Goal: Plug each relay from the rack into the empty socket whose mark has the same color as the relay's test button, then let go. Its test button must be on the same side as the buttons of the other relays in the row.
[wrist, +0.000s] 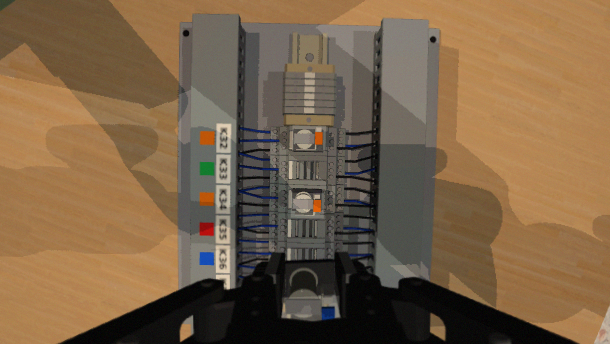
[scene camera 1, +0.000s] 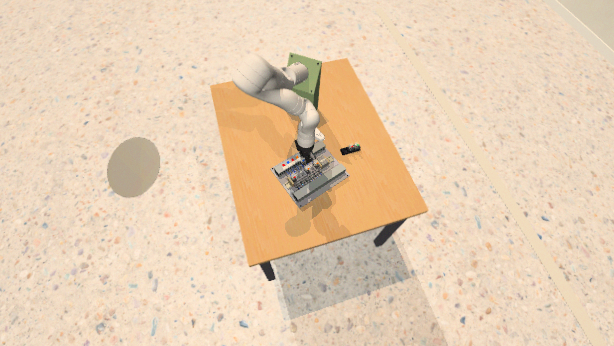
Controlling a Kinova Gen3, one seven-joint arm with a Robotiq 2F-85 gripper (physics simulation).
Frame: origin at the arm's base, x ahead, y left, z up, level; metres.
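Seen in the pictures: gripper, fingertip midpoint: (wrist: 309, 270) (scene camera 1: 304, 160); arm's base at its link origin: (scene camera 1: 299, 72).
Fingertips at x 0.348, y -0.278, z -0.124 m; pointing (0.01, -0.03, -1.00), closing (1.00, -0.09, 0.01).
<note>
Offsets run from my fingertips to a thing's top centre. "pt": to the spot under its first point.
My gripper (scene camera 1: 306, 157) (wrist: 309, 270) is shut on a clear relay @(0.001 m back, 0.010 m right, 0.027 m up) (wrist: 302, 307) with a blue test button @(0.007 m ahead, 0.014 m right, 0.027 m up) (wrist: 328, 313) on its right in the wrist view. It is over the socket row; its height above the row is hard to judge. Relays with orange buttons on the same right side sit at K32 @(0.009 m ahead, 0.077 m left, 0.087 m down) (wrist: 304, 139) and K34 @(0.002 m ahead, 0.021 m left, 0.087 m down) (wrist: 303, 202). The K33 socket (wrist: 307, 170), marked green, and the K35 socket (wrist: 306, 228), marked red, are empty. Part of the K36 socket @(pt 0.007 m back, 0.033 m right, 0.132 m down) (wrist: 302, 254), level with the blue mark @(0.095 m back, 0.023 m right, 0.114 m down) (wrist: 207, 258), shows empty before the fingers, which hide the lower row.
The black rack @(0.049 m ahead, 0.296 m left, 0.134 m down) (scene camera 1: 344, 151) holds relays with red and green buttons, right of the panel (scene camera 1: 300, 205) (wrist: 270, 42). Raised wire ducts @(pt 0.069 m back, 0.142 m left, 0.114 m down) (wrist: 215, 75) @(0.090 m ahead, 0.029 m left, 0.114 m down) (wrist: 405, 100) flank the row. Tan terminal blocks @(0.013 m ahead, 0.115 m left, 0.110 m down) (wrist: 309, 95) stand above K32 in the wrist view. A white object (scene camera 1: 319, 134) lies behind the panel.
</note>
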